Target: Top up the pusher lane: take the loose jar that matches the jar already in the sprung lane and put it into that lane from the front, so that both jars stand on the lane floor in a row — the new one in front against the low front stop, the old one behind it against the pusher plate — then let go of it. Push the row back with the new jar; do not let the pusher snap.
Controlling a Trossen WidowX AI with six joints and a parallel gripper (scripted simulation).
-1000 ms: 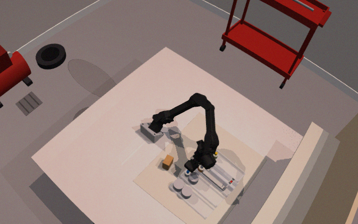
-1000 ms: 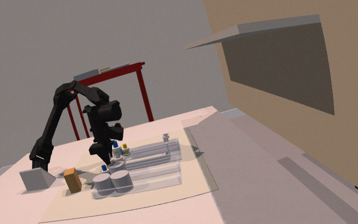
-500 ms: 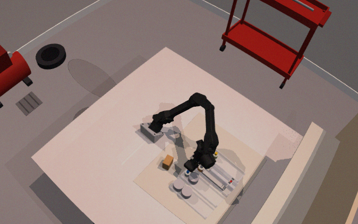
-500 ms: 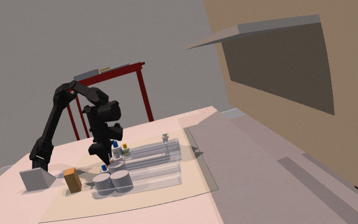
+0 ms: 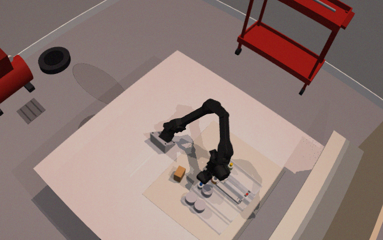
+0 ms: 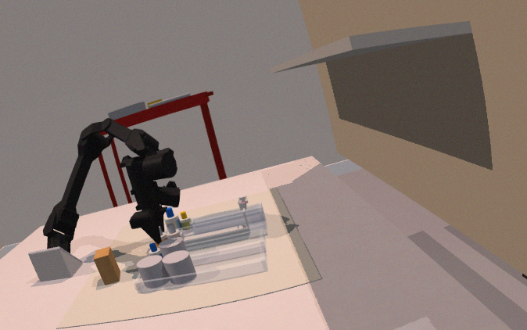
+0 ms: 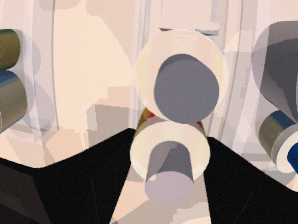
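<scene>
Now: the pusher plate 15 cm ahead of my gripper tip and 2 cm above it. The rest, counted from my gripper tip: clear sprung lane (15 cm ahead, 1 cm to the right, 1 cm below); then orange box (14 cm behind, 8 cm to the right); then red mark (22 cm ahead, 1 cm to the right, 4 cm above).
</scene>
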